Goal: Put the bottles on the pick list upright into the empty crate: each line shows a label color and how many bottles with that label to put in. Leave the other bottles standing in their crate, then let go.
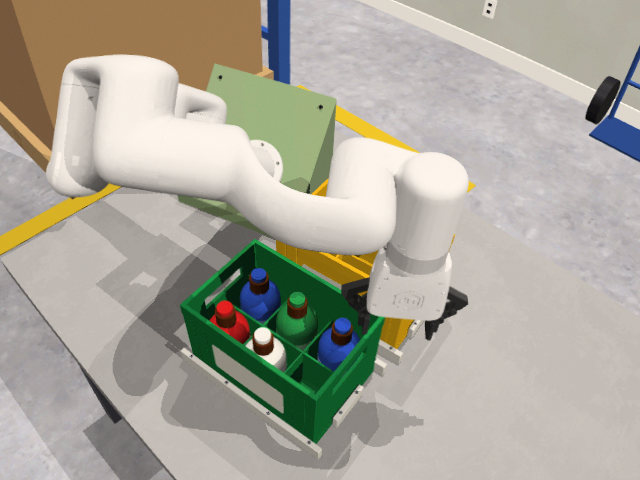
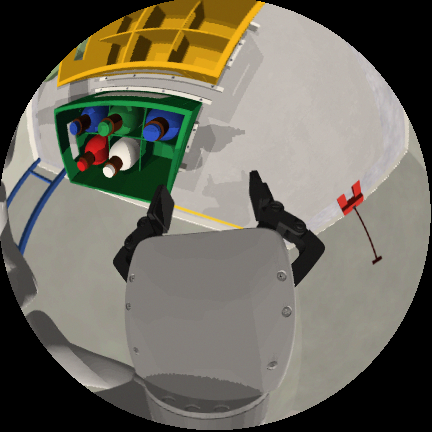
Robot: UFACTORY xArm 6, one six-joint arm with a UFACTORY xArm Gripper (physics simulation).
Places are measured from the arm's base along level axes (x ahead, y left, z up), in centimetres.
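Pixels of known places: gripper, fingertip midpoint: [image 1: 396, 329] [image 2: 207, 186].
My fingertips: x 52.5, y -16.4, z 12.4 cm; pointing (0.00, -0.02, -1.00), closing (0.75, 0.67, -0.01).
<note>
Ahead of a thing's pixels: the offset from my fingertips to its top centre. Level surfaces: height alone.
The green crate @[dy -7.0, dx -16.9, dz -6.4 cm] [image 1: 305, 410] [image 2: 156, 175] holds upright bottles: a red one @[dy -12.9, dx -24.4, dz -7.6 cm] [image 1: 230, 328] [image 2: 96, 150], a white one @[dy -11.7, dx -16.2, dz -7.6 cm] [image 1: 266, 353] [image 2: 125, 152], a green one @[dy -2.8, dx -17.9, dz -7.6 cm] [image 1: 296, 325] [image 2: 125, 117], a blue one @[dy -4.2, dx -26.2, dz -7.6 cm] [image 1: 260, 302] [image 2: 92, 119] in a corner, and another blue one @[dy -0.9, dx -9.1, dz -7.6 cm] [image 1: 338, 348] [image 2: 169, 125] at the other end. One compartment beside the white bottle is empty. The yellow crate @[dy +16.0, dx -20.2, dz -6.4 cm] [image 1: 336, 271] [image 2: 142, 65] stands behind, partly hidden by the arm; its visible compartments are empty. My gripper [image 1: 397, 332] [image 2: 207, 186] is open and empty, above and beside the green crate's right end. The pick list does not show.
Pale fixing strips [image 1: 268, 414] [image 2: 165, 91] edge the crates on the grey table @[dz -23.9 cm] [image 1: 516, 361] [image 2: 310, 75]. The green base block [image 1: 289, 113] stands behind the arm. A large brown box [image 1: 144, 31] and a blue hand truck [image 1: 622, 134] stand beyond the table.
</note>
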